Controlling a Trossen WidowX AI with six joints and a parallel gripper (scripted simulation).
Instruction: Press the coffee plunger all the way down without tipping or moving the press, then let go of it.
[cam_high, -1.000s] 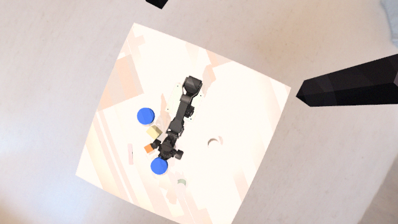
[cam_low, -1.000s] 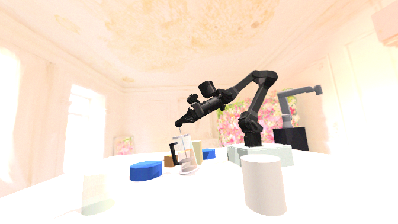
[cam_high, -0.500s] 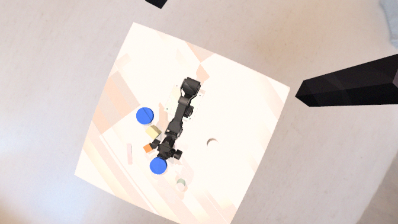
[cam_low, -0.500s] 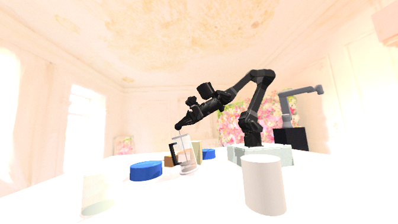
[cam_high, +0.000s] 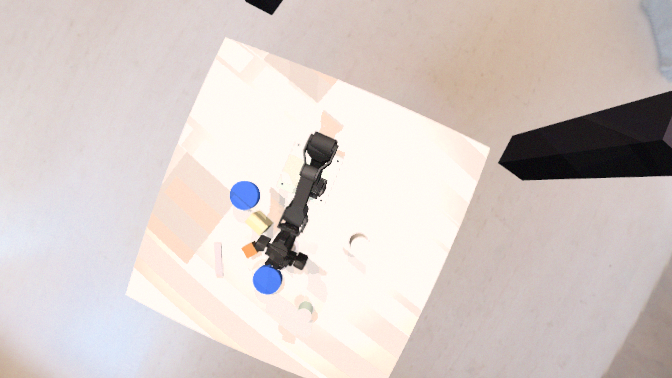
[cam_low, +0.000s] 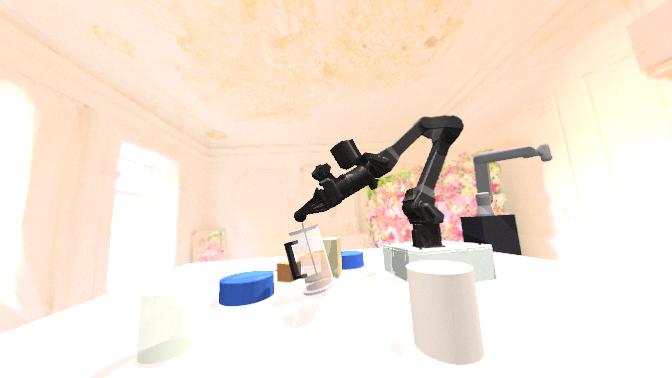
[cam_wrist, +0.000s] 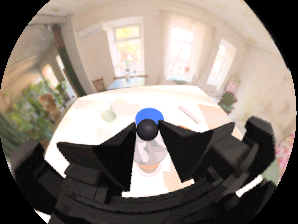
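My gripper tip is 9 cm above the glass coffee press, 1 cm to the left of it and 1 cm past it. Round my gripper tip: orange block: 16 cm below, 13 cm to the right, 5 cm ahead; then white cylinder: 24 cm to the left, 22 cm behind, 14 cm below; then pale yellow block: 16 cm to the right, 13 cm below, 8 cm behind.
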